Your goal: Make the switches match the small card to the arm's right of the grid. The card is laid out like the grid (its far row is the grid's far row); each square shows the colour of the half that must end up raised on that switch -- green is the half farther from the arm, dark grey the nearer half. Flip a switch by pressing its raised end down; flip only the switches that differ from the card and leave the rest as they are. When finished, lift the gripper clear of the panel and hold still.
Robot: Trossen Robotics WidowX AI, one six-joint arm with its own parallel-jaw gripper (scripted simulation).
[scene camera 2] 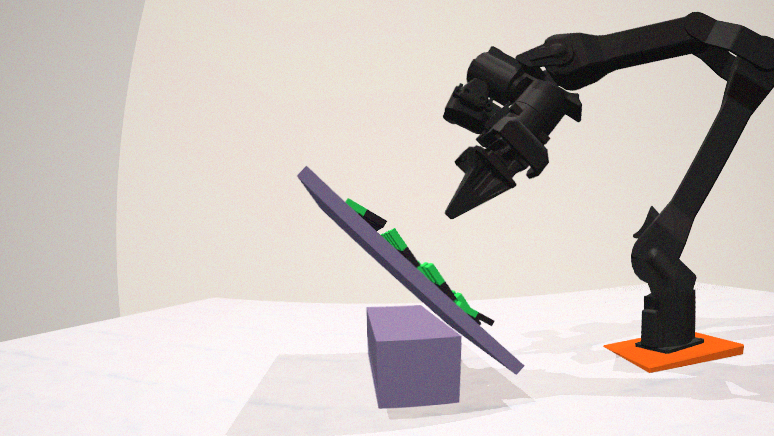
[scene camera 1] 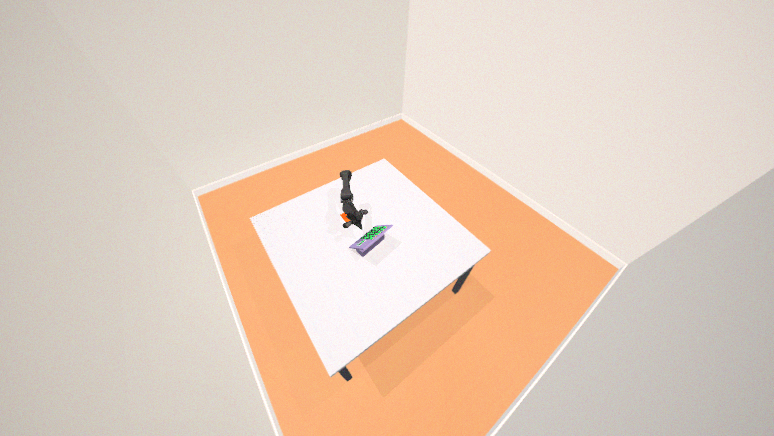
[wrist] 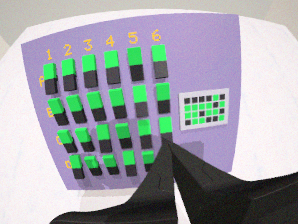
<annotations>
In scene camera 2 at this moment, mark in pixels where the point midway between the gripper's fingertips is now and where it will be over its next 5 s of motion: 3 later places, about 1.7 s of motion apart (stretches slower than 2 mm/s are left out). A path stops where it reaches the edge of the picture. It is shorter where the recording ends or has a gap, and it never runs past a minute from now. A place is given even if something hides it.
My gripper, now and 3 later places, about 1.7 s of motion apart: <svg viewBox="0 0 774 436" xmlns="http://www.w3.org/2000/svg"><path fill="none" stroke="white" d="M448 216L432 277L473 242L446 290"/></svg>
</annotations>
